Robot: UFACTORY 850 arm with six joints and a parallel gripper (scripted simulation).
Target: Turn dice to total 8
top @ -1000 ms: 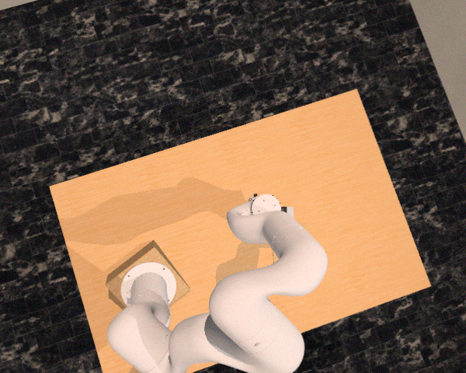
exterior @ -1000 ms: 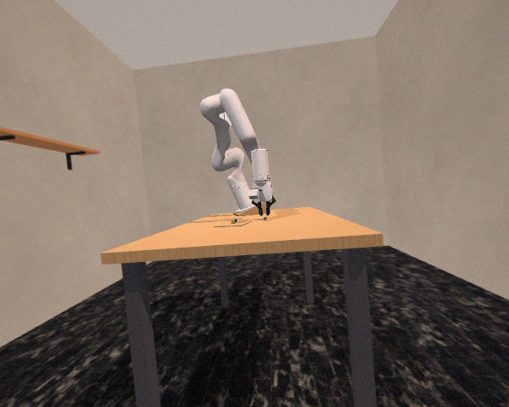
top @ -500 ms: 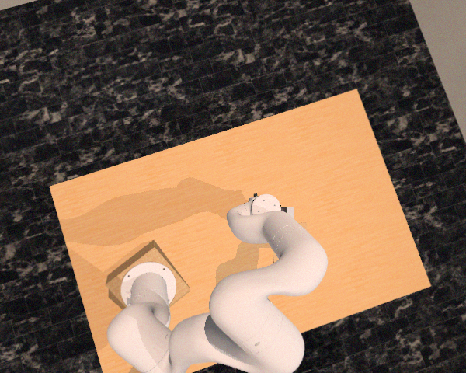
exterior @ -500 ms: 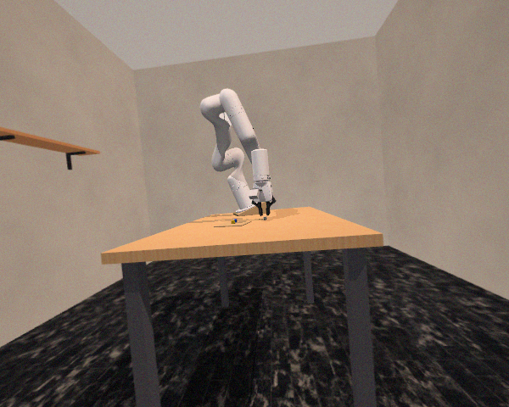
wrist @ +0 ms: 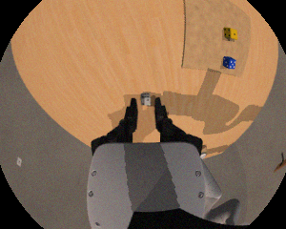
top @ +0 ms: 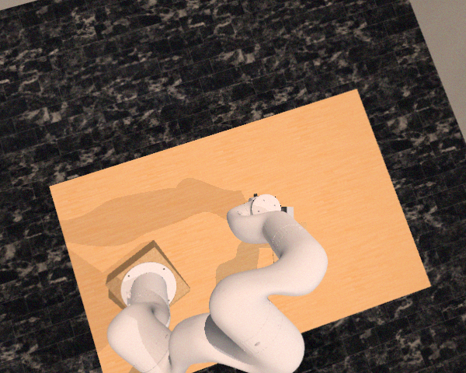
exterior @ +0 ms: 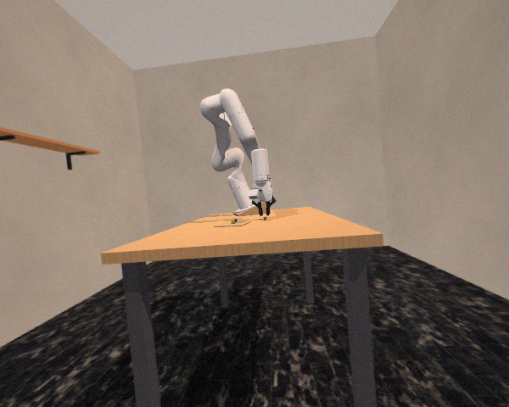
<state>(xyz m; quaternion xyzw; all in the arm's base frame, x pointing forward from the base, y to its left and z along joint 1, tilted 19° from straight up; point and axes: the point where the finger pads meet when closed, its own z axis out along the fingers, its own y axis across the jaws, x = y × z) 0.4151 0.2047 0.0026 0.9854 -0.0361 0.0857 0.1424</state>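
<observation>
Now: hand 30 mm above the white die. Also, from my hand: tan mat (130 mm to the right, 110 mm ahead, 40 mm below); blue die (140 mm to the right, 70 mm ahead, 30 mm below); yellow die (130 mm to the right, 110 mm ahead, 30 mm below).
</observation>
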